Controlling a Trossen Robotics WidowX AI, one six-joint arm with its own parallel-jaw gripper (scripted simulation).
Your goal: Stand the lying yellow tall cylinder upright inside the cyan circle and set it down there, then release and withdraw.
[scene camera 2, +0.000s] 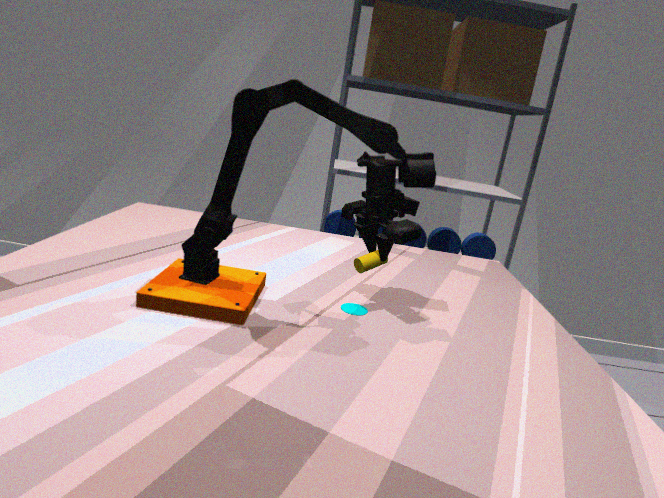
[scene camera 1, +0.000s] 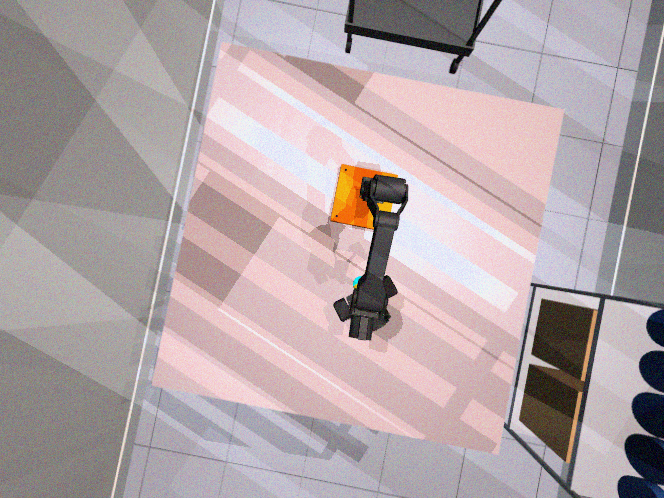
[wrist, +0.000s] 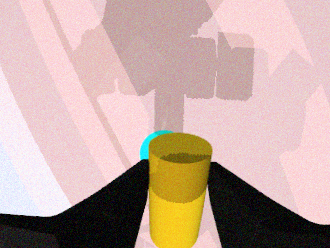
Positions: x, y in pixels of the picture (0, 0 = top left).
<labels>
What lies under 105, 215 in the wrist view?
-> The gripper.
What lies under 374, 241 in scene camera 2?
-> The gripper.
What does the gripper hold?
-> A yellow cylinder.
</labels>
